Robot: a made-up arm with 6 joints.
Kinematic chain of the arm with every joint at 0, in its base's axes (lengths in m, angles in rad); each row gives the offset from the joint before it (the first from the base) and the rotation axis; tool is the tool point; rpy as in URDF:
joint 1: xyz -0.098 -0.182 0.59 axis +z
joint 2: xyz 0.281 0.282 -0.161 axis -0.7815 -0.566 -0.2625
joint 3: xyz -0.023 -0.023 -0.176 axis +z
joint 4: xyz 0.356 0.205 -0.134 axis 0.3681 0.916 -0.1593
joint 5: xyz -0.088 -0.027 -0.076 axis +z
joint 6: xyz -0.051 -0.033 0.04 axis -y
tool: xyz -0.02 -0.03 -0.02 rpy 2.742 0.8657 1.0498
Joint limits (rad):
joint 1: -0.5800..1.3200
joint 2: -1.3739..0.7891
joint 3: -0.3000..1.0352
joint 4: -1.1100..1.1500
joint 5: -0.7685..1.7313
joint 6: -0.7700..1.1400
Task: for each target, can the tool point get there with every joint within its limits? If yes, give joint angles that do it. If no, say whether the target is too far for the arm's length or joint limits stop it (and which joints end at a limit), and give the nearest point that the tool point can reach.
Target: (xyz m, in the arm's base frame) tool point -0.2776 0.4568 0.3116
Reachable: yes | joints 0.6076 -1.0931 0.0509 0.5515 -0.0939 0.8136
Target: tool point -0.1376 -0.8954 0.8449
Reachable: no: joint limits stop it (at a limit: joint 1, joint 2, joint 3, joint 4) | nearest point 0.4469 -0.5554 0.3577 | short by 0.833 m
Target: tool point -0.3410 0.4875 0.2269
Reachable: yes | joints 0.6565 -0.8266 0.5805 -0.2125 0.5025 0.2350
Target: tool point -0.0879 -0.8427 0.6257
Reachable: no: joint limits stop it (at a limit: joint 1, joint 2, joint 3, joint 4) | nearest point 0.4383 -0.5601 0.3412 | short by 0.662 m
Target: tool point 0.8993 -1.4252 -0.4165
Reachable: no: too far | nearest point 0.5014 -0.5388 0.1511 | short by 1.125 m
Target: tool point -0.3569 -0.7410 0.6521
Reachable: no: joint limits stop it (at a limit: joint 1, joint 2, joint 3, joint 5) | nearest point -0.6070 -0.0565 0.5809 | short by 0.732 m
